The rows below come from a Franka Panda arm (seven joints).
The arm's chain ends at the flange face. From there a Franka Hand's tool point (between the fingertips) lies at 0.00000 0.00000 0.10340 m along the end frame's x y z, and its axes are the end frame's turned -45 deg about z.
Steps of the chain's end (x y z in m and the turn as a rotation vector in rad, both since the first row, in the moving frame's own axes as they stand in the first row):
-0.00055 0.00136 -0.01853 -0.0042 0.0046 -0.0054
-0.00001 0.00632 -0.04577 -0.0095 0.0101 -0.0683
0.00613 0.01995 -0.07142 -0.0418 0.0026 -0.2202
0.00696 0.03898 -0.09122 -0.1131 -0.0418 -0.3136
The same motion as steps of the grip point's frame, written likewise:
-0.00132 0.00122 -0.01853 -0.0062 0.0003 -0.0054
-0.00438 0.00589 -0.04578 -0.0139 0.0004 -0.0683
-0.01226 0.02197 -0.07151 -0.0314 -0.0277 -0.2202
-0.03295 0.03936 -0.09196 -0.0504 -0.1095 -0.3136

